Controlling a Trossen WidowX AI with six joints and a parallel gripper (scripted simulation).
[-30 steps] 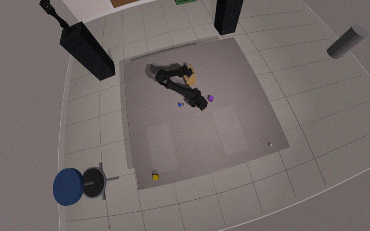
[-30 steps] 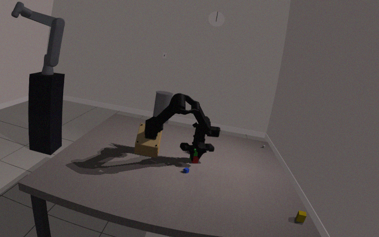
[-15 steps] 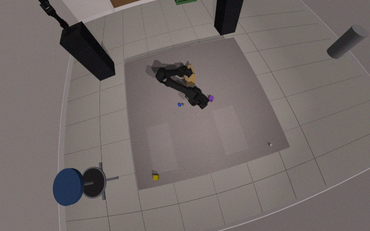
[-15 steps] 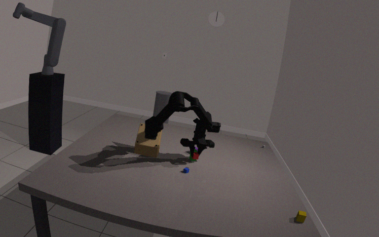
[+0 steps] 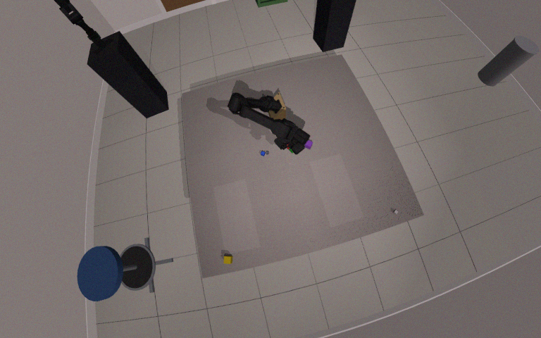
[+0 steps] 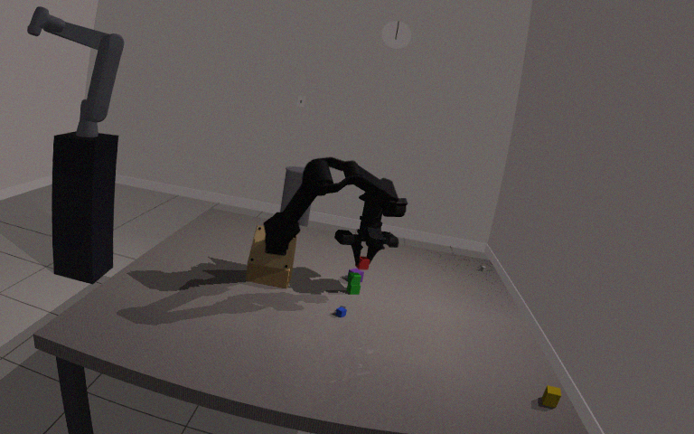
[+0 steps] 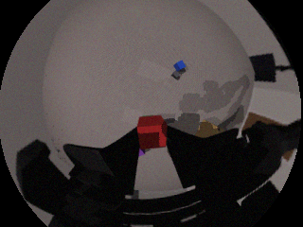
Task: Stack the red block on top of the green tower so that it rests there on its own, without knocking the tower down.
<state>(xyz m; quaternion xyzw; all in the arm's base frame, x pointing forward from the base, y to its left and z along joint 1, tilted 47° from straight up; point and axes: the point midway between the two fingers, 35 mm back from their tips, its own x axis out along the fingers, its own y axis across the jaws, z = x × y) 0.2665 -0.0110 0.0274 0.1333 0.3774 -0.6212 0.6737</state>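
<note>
Right now the purple block is 13 cm to the left of my gripper tip and 9 cm below it. The rest, counted from my gripper tip: blue block (15 cm to the right, 10 cm below, 5 cm behind); yellow block (51 cm to the right, 47 cm ahead, 9 cm below); red block (1 cm above).
</note>
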